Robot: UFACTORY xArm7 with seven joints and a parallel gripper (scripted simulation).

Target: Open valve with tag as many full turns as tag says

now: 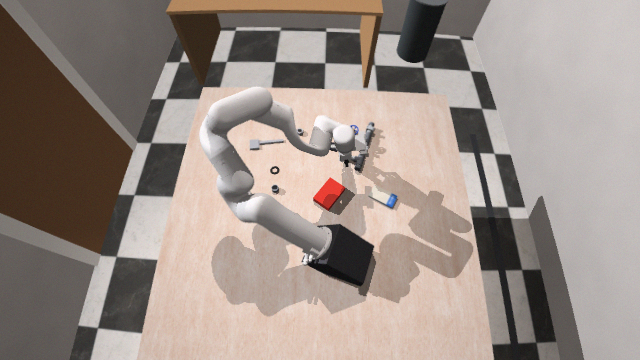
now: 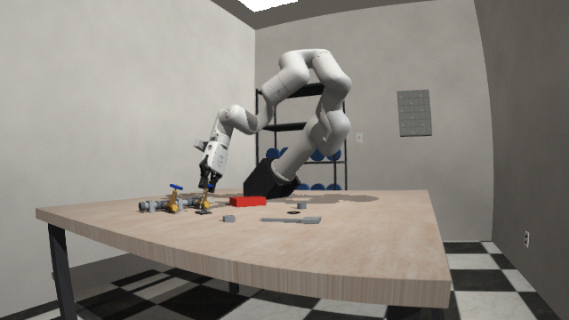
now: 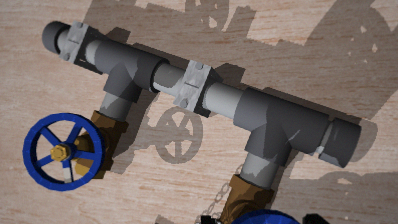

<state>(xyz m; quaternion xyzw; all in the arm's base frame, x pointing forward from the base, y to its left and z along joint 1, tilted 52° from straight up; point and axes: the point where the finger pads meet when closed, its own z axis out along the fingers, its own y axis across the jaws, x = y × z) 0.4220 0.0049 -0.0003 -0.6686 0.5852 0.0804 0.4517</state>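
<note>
My gripper is now 7 cm short of the black tag, 6 cm to the right of it and 8 cm above it. Round my hand: red block: 17 cm behind, 2 cm to the left, 7 cm below; then white box: 12 cm behind, 20 cm to the right, 8 cm below; then grey flat tool: 39 cm to the left, 8 cm below.
</note>
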